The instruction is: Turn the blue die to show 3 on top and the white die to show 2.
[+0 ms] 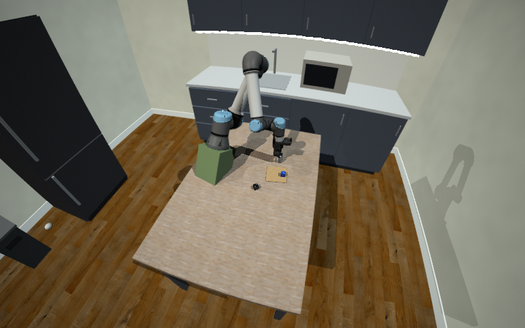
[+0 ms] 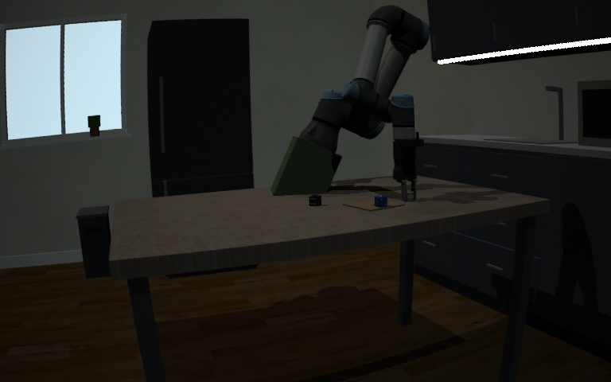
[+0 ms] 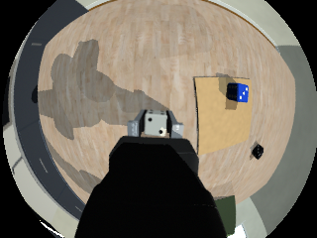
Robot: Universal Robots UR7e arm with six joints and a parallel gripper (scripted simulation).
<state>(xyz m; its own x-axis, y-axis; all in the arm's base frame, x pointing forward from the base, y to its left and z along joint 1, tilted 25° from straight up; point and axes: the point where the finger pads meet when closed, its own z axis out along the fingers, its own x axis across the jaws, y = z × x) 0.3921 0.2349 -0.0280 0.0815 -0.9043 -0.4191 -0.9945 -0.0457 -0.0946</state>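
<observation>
My gripper is now 1 cm past the white die and 1 cm above it. Also, from my hand: black die 30 cm to the right, 6 cm behind, 1 cm below; blue die 13 cm to the right, 7 cm ahead; tan mat 14 cm to the right, 2 cm below, 2 cm ahead.
</observation>
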